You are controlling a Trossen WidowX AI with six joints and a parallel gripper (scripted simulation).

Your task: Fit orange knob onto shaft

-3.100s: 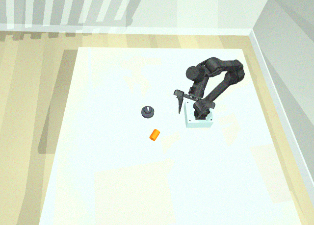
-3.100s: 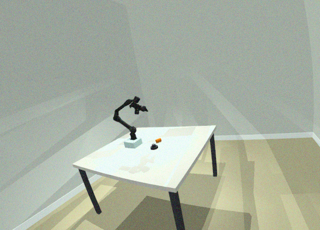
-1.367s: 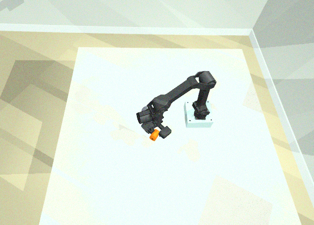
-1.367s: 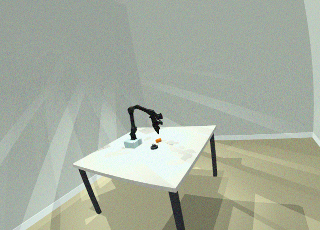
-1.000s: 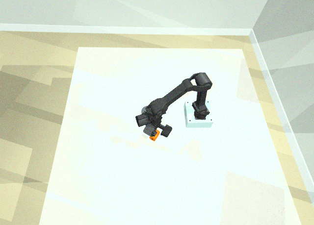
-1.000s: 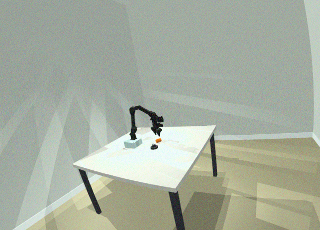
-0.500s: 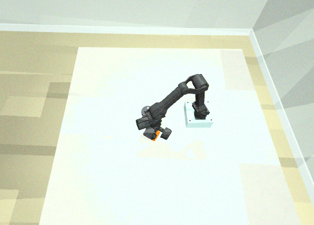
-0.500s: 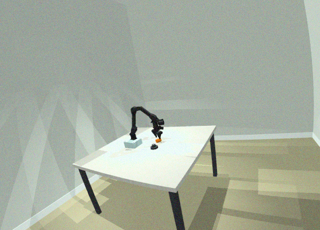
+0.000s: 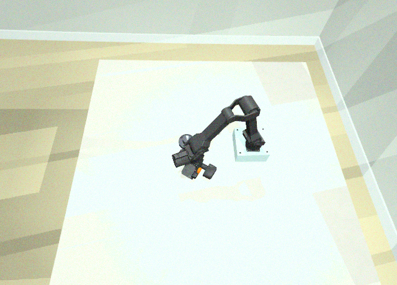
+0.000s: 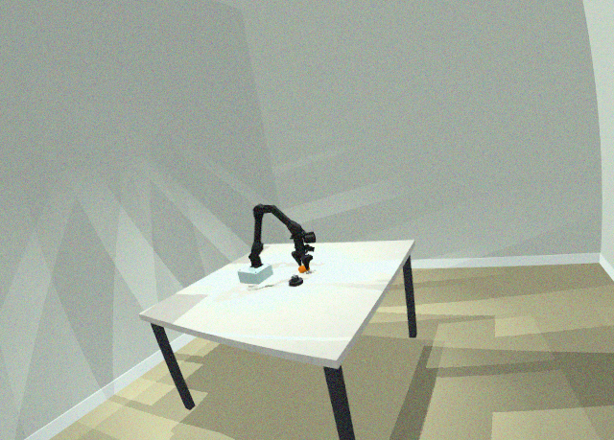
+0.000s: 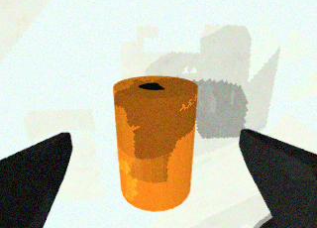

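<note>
Now: gripper tip 1 cm to the left of the orange knob and 1 cm past it. Round my gripper tip: round pedestal (16 cm to the right, 5 cm ahead, 1 cm above).
</note>
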